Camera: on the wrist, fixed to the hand. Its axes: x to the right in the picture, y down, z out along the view.
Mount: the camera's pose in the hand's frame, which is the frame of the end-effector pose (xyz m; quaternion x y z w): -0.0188 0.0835 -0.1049 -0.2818 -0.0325 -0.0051 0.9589
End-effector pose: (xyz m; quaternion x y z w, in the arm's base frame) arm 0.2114 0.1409 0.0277 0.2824 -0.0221 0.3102 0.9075
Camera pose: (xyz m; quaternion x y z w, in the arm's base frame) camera 0.1340 0.2399 -0.0228 0.0253 -0.1367 0.2774 0.9506
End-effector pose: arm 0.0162 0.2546 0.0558 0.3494 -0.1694 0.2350 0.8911
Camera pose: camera -0.0299 0.3765 0.0191 0.0924 -0.2558 0.1617 0.9486
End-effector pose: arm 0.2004 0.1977 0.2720 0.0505 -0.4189 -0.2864 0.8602
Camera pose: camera 0.3075 0.2611 0.2187 -0.2012 -0.3487 -0.3987 0.8240
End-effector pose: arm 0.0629 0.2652 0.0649 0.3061 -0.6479 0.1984 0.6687
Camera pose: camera 0.0842 0.3989 0.0619 0.1148 -0.6974 -0.0057 0.7074
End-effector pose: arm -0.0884 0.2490 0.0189 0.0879 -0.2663 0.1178 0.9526
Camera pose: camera -0.0756 0.3497 -0.0707 -0.1790 -0.3191 0.0302 0.9302
